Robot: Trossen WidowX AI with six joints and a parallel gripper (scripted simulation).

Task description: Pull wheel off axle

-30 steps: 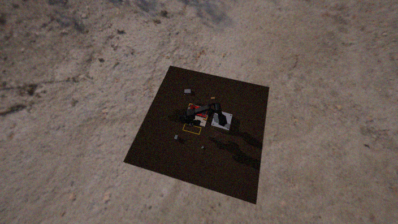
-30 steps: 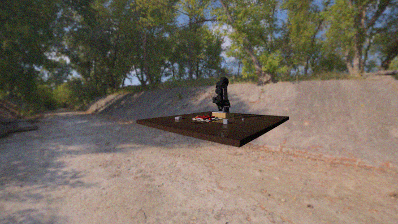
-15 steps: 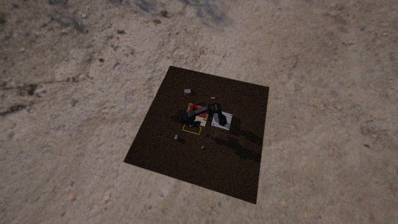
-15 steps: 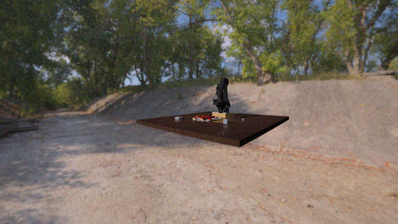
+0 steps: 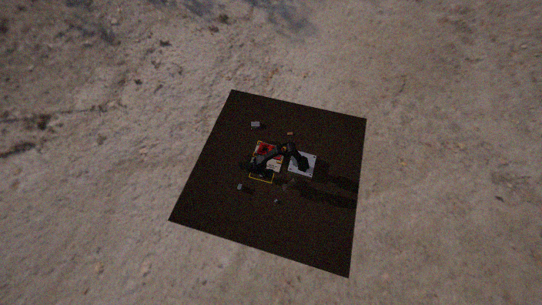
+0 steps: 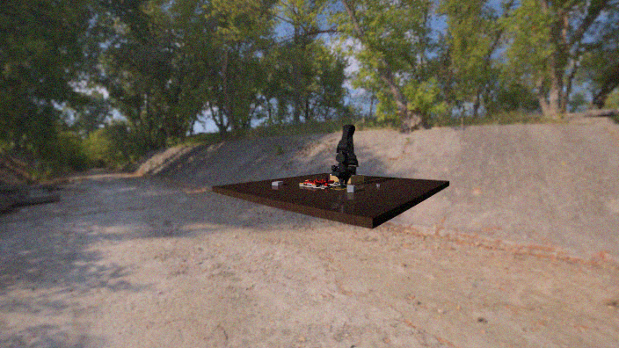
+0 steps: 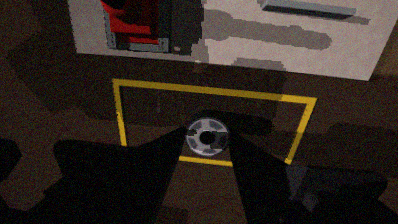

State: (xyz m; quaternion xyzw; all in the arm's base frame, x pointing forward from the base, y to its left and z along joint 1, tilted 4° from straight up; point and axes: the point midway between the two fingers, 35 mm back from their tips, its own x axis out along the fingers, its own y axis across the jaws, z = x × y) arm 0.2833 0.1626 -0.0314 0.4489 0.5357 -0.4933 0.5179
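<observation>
The grey wheel lies right at my gripper tip. Round my gripper tip: white board 190 mm to the right, 20 mm ahead.
</observation>
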